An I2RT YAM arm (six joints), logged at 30 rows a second.
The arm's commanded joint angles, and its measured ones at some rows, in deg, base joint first. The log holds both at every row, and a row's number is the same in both.
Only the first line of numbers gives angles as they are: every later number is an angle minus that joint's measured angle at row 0.
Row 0, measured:
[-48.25, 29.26, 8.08, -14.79, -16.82, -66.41]
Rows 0 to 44, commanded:
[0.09, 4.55, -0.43, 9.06, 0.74, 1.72]
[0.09, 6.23, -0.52, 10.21, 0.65, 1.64]
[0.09, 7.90, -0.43, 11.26, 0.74, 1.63]
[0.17, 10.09, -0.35, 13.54, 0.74, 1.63]
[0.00, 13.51, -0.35, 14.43, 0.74, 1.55]
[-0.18, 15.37, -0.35, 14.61, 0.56, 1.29]
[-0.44, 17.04, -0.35, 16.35, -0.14, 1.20]
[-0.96, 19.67, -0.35, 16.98, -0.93, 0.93]
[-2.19, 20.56, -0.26, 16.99, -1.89, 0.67]
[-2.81, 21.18, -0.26, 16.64, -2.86, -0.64]
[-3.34, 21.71, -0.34, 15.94, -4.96, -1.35]
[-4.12, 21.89, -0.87, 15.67, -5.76, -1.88]
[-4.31, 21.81, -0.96, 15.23, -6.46, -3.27]
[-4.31, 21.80, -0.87, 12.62, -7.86, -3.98]
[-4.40, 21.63, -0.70, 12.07, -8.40, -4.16]
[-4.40, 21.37, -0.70, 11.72, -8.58, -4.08]
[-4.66, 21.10, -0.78, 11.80, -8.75, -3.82]
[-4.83, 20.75, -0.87, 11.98, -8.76, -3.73]
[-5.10, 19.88, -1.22, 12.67, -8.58, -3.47]
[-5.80, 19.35, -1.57, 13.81, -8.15, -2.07]
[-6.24, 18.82, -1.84, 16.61, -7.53, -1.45]
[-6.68, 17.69, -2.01, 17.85, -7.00, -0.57]
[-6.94, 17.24, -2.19, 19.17, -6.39, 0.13]
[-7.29, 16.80, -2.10, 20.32, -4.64, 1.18]
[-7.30, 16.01, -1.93, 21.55, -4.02, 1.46]
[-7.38, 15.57, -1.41, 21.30, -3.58, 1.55]
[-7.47, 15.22, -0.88, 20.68, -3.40, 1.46]
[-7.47, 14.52, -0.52, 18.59, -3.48, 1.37]
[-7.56, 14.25, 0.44, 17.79, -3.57, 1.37]
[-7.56, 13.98, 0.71, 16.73, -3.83, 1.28]
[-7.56, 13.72, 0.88, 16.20, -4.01, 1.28]
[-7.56, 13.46, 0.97, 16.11, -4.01, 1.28]
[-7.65, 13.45, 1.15, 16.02, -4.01, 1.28]
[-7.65, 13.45, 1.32, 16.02, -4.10, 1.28]
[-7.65, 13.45, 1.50, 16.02, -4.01, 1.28]
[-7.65, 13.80, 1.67, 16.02, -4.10, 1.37]
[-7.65, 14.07, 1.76, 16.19, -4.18, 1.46]
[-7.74, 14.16, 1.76, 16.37, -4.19, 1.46]
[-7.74, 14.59, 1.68, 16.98, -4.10, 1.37]
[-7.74, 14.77, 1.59, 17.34, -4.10, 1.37]
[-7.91, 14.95, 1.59, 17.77, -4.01, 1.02]
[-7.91, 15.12, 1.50, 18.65, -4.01, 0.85]
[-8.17, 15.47, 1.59, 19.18, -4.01, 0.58]
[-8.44, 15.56, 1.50, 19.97, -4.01, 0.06]
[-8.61, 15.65, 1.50, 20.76, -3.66, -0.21]
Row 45, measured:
[-7.69, 15.67, -0.90, 14.47, -3.36, 0.63]
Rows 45 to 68, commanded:
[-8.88, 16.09, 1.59, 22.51, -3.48, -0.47]
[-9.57, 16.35, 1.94, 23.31, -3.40, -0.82]
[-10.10, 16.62, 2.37, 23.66, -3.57, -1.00]
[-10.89, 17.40, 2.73, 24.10, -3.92, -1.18]
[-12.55, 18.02, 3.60, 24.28, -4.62, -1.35]
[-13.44, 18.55, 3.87, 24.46, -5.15, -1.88]
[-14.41, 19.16, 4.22, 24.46, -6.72, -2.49]
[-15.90, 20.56, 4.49, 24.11, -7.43, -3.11]
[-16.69, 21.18, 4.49, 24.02, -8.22, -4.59]
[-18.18, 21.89, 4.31, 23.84, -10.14, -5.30]
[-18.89, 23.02, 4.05, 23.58, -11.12, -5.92]
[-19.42, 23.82, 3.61, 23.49, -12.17, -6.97]
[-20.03, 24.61, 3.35, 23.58, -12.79, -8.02]
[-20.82, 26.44, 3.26, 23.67, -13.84, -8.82]
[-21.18, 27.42, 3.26, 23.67, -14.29, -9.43]
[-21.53, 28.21, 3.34, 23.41, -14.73, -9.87]
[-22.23, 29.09, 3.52, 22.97, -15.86, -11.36]
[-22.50, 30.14, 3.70, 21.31, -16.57, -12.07]
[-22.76, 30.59, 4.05, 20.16, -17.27, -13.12]
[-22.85, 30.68, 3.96, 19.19, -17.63, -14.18]
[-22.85, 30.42, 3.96, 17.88, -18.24, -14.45]
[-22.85, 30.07, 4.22, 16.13, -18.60, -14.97]
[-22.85, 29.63, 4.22, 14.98, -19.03, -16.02]
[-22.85, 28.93, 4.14, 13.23, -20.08, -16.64]
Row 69, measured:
[-22.45, 29.87, 3.06, 17.84, -15.65, -13.23]
